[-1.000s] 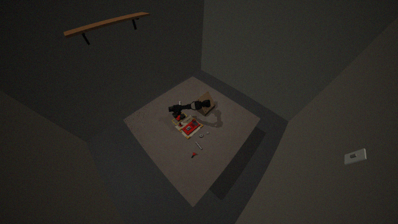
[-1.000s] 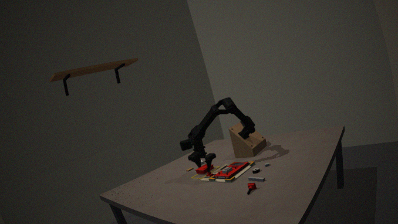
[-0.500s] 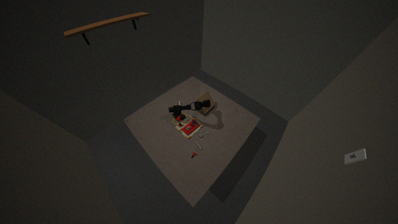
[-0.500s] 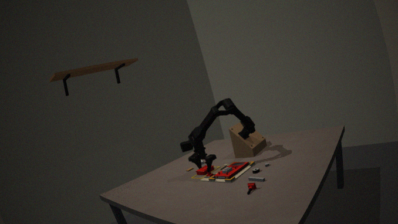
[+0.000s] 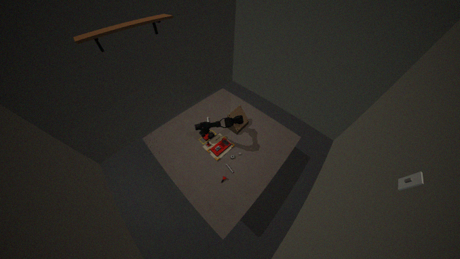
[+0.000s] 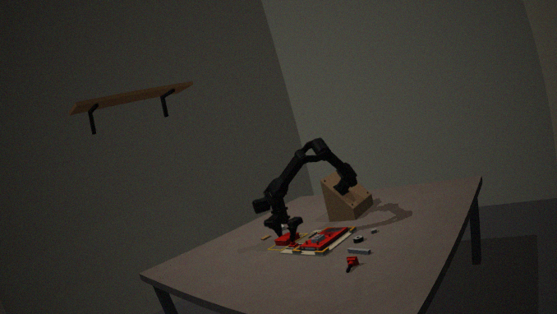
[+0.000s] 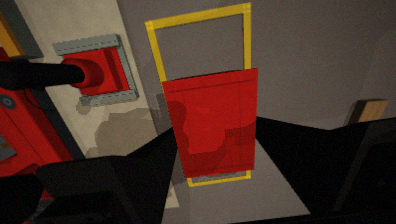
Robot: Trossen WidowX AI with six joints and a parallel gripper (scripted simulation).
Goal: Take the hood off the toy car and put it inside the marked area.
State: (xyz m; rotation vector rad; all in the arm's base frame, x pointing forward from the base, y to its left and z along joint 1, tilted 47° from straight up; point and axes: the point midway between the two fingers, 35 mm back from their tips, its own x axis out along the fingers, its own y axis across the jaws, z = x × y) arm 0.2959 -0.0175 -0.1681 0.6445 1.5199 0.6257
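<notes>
My gripper tip is now 10 mm below the hood. Round my gripper tip: grey socket: 90 mm to the left, 60 mm ahead, 20 mm above; then black wheel: 360 mm to the left, 10 mm behind; then wooden piece: 170 mm to the right, 30 mm behind, 10 mm below.
</notes>
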